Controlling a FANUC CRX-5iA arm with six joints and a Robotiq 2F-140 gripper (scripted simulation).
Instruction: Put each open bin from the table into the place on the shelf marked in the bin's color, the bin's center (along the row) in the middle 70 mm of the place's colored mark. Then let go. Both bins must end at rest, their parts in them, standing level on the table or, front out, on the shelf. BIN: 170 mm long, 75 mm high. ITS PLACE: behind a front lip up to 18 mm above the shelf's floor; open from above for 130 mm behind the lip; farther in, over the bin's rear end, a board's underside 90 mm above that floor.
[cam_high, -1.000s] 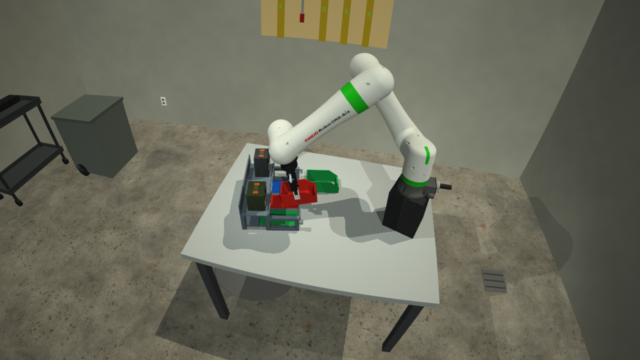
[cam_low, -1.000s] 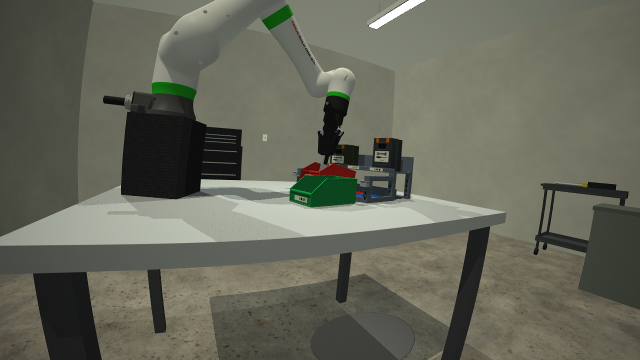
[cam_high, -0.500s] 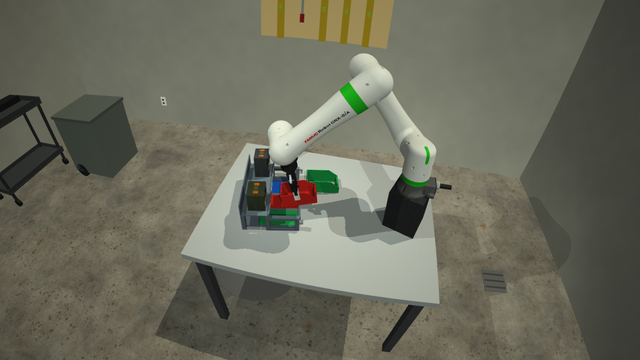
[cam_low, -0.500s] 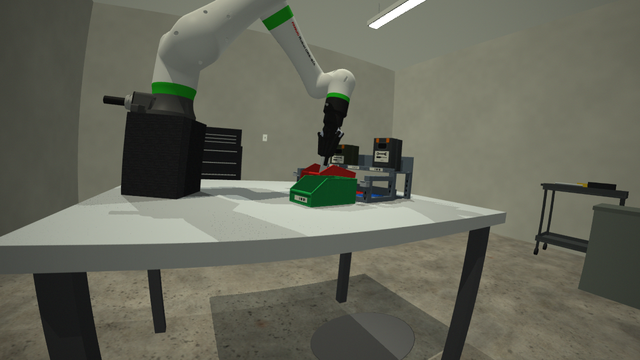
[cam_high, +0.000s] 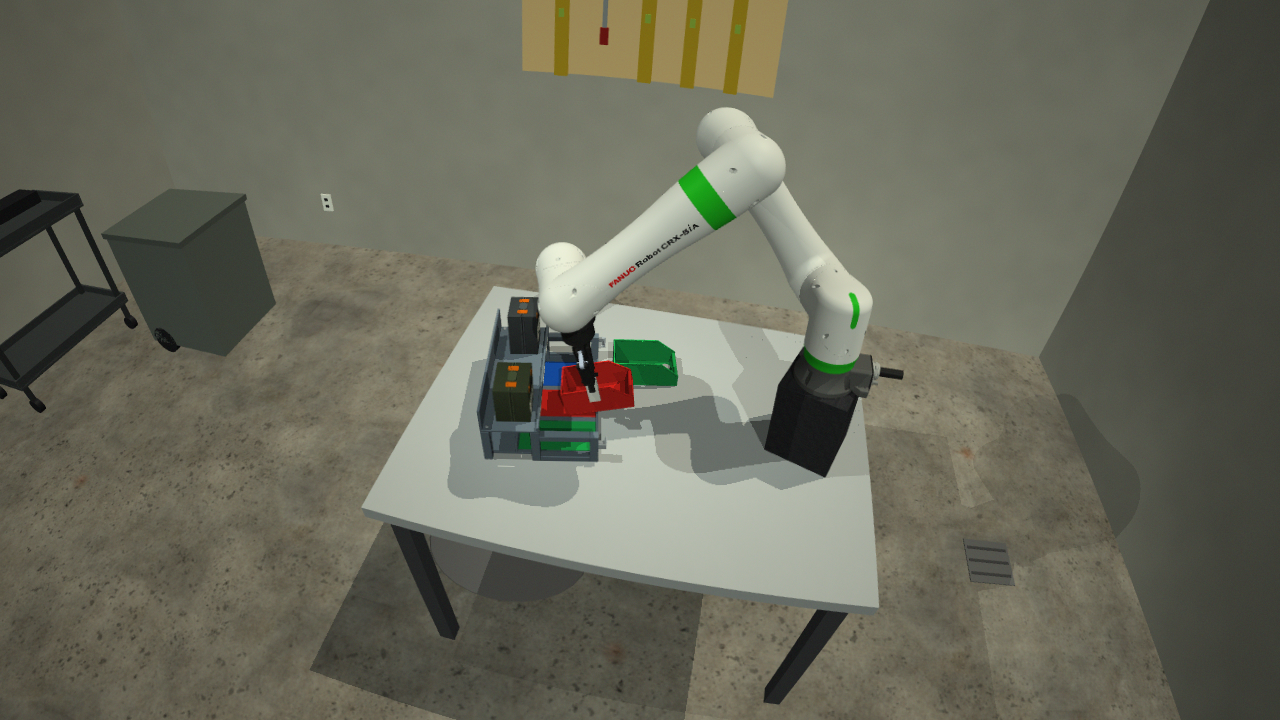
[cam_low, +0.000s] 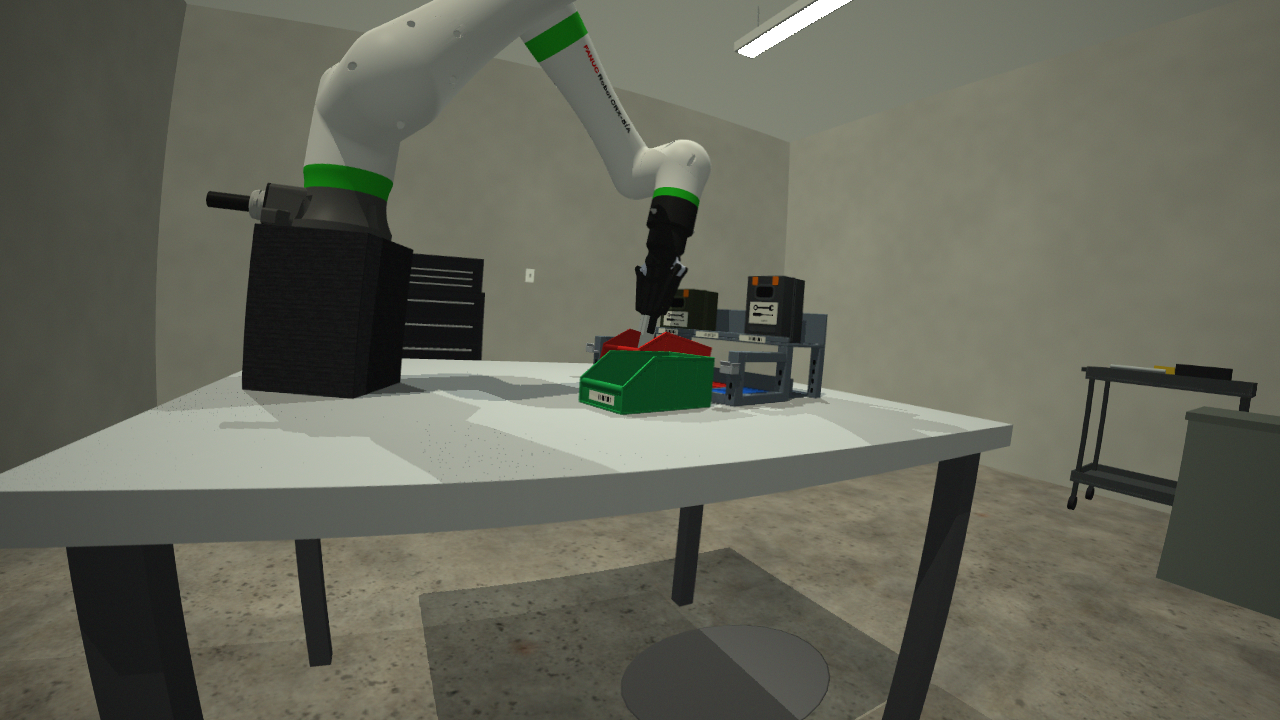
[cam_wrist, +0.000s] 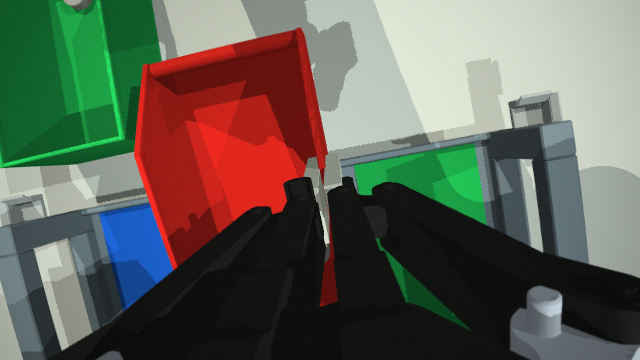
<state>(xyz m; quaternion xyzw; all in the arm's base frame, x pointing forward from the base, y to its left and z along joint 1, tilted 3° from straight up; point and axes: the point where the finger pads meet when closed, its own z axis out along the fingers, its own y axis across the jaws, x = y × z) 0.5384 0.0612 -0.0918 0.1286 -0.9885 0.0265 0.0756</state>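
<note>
My hand is 50 mm to the left of the red bin and 40 mm above it. Round my hand: green bin (200 mm to the right, 90 mm behind, 60 mm below).
</note>
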